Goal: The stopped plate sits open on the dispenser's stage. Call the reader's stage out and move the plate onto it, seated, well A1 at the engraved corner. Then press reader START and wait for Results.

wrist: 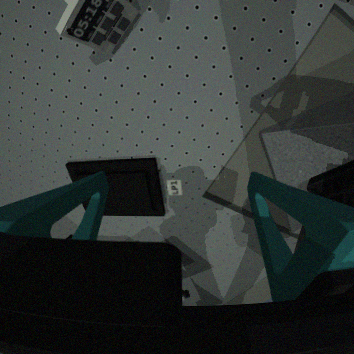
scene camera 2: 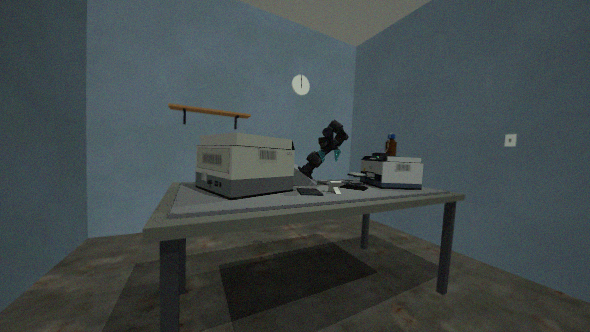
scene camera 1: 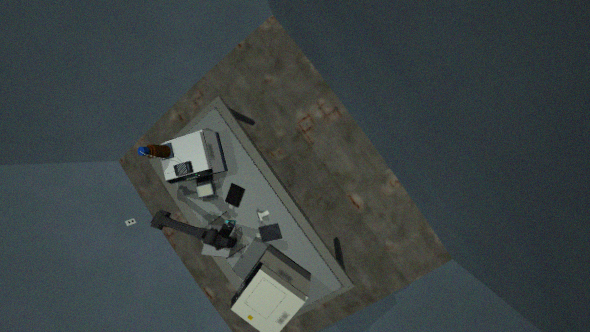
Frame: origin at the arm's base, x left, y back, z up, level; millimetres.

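Where they show: gripper, fingertip midpoint: [wrist: 177, 179] [scene camera 2: 329, 161] [scene camera 1: 232, 225]; arm's base at its link origin: [scene camera 2: 304, 173].
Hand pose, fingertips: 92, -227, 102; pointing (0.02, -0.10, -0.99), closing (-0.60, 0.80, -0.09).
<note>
Things, the pixels of their top centre, and the offset from my fingertips, as dx, dy, dz. "pt": a spot on its surface instead.
- pale plate at its top centre: [scene camera 2: 356, 173] [scene camera 1: 204, 190] +320, +157, -84
- grey reader at its top centre: [scene camera 2: 246, 137] [scene camera 1: 265, 305] -542, -44, +121
- black recessed nest at a spot on its surface: [wrist: 125, 190] pt +168, -3, -156
- label LP1 at a spot on its surface: [wrist: 174, 187] pt +119, +63, -173
- dark pad at a spot on its surface: [scene camera 2: 310, 191] [scene camera 1: 272, 232] pt -192, -178, -164
- white-framed timer at a spot on its surface: [wrist: 85, 22] pt -21, -151, -122
- brown bottle at a spot on its surface: [scene camera 1: 158, 151] [scene camera 2: 392, 144] pt +652, +166, +165
The pale plate [scene camera 1: 204, 189] [scene camera 2: 357, 174] sits on the stage in front of the white dispenser [scene camera 1: 187, 146] [scene camera 2: 400, 170]. Its wells and the A1 corner are too small to make out. The cream and grey reader [scene camera 1: 272, 300] [scene camera 2: 245, 160] stands at the other end of the table. I cannot make out its stage, START button or screen. My gripper [scene camera 1: 230, 221] [scene camera 2: 330, 156] [wrist: 177, 179] is open and empty, with teal fingers. It hangs above the table between the two machines, apart from the plate. The plate and reader do not show clearly in the wrist view.
A black recessed nest [scene camera 1: 235, 194] [scene camera 2: 354, 187] [wrist: 125, 190] lies beside the label LP1 [wrist: 174, 187]. A dark pad [scene camera 1: 270, 232] [scene camera 2: 310, 191] lies nearer the reader. A white-framed timer [wrist: 85, 22] reads 05:18. A brown bottle [scene camera 1: 158, 151] [scene camera 2: 391, 146] stands at the dispenser.
</note>
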